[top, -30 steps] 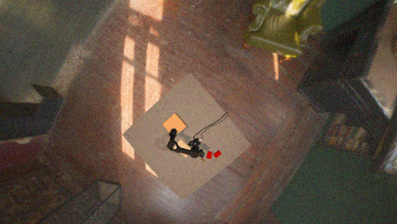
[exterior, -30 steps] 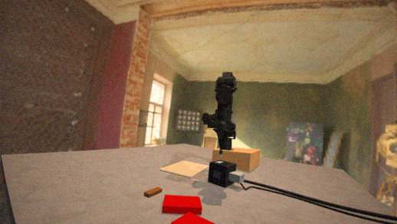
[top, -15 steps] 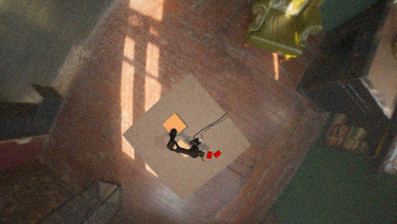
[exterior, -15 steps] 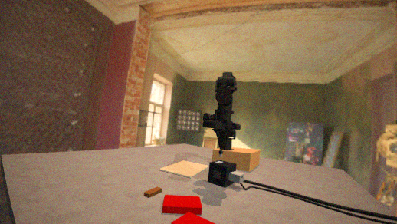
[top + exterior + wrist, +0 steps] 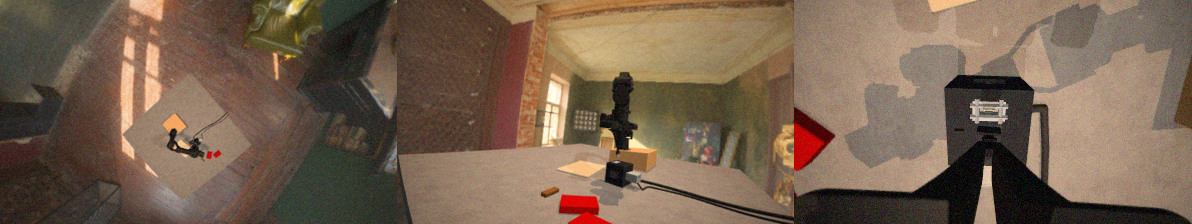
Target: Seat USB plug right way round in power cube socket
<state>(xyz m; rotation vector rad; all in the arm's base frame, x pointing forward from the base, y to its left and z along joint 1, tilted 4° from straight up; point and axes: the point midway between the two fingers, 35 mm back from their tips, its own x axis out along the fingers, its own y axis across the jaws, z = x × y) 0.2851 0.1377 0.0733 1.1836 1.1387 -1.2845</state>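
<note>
The dark USB plug is 20 mm below my gripper tip. Also, from my gripper tip: small brown block (260 mm ahead, 130 mm below, 60 mm to the right); then silver-framed socket (70 mm below); then beige flat sheet (190 mm to the right, 130 mm below, 20 mm behind).
</note>
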